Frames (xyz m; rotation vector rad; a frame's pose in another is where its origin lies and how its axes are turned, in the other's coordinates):
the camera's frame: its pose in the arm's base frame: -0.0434 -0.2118 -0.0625 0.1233 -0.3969 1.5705
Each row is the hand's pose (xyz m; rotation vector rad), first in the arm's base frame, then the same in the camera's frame.
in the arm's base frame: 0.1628 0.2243 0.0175 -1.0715 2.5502 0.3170
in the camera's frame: 0.4283 -0.2129 -0.1015 1.1851 2.8644 -0.0935
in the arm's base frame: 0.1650 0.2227 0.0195 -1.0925 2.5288 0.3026
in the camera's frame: 0.4274 -0.2155 -0.0994 1.1521 2.8742 -0.1118
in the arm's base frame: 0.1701 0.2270 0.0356 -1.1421 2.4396 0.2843
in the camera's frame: 0.4364 -0.2232 -0.0867 1.0422 2.8716 -0.1704
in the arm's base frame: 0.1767 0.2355 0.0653 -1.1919 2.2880 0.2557
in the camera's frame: 0.4536 -0.2348 -0.0629 0.8792 2.8392 -0.2793
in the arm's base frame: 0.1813 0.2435 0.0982 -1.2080 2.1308 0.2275
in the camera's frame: 0.4715 -0.2449 -0.0356 0.7347 2.7758 -0.4016
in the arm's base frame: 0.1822 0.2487 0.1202 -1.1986 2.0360 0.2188
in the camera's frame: 0.4835 -0.2496 -0.0170 0.6620 2.7189 -0.4742
